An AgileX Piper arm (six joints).
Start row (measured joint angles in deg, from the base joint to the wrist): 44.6, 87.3, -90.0, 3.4, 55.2, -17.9
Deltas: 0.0, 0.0, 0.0, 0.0, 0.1, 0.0; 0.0, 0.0, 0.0, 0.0, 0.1, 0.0; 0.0, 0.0, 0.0, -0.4, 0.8, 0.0; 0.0, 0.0, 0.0, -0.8, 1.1, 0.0; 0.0, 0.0, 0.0, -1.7, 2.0, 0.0; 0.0, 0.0, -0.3, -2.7, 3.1, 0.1; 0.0, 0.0, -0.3, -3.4, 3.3, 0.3; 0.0, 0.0, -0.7, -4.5, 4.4, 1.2; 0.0, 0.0, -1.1, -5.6, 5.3, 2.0; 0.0, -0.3, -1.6, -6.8, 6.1, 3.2; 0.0, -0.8, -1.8, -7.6, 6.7, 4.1; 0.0, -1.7, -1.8, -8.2, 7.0, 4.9; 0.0, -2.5, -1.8, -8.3, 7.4, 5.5; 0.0, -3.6, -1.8, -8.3, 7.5, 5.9; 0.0, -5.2, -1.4, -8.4, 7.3, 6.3; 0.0, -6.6, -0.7, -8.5, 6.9, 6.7; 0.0, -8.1, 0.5, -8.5, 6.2, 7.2; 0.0, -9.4, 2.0, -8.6, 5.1, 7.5
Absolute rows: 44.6, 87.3, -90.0, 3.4, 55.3, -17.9; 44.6, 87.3, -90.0, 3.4, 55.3, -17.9; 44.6, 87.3, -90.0, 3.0, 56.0, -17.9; 44.6, 87.3, -90.0, 2.6, 56.3, -17.9; 44.6, 87.3, -90.0, 1.7, 57.2, -17.9; 44.6, 87.3, -90.3, 0.7, 58.3, -17.8; 44.6, 87.3, -90.3, 0.0, 58.5, -17.6; 44.6, 87.3, -90.7, -1.1, 59.6, -16.7; 44.6, 87.3, -91.1, -2.2, 60.5, -15.9; 44.6, 87.0, -91.6, -3.4, 61.3, -14.7; 44.6, 86.5, -91.8, -4.2, 61.9, -13.8; 44.6, 85.6, -91.8, -4.8, 62.2, -13.0; 44.6, 84.8, -91.8, -4.9, 62.6, -12.4; 44.6, 83.7, -91.8, -4.9, 62.7, -12.0; 44.6, 82.1, -91.4, -5.0, 62.5, -11.6; 44.6, 80.7, -90.7, -5.1, 62.1, -11.2; 44.6, 79.2, -89.5, -5.1, 61.4, -10.7; 44.6, 77.9, -88.0, -5.2, 60.3, -10.4
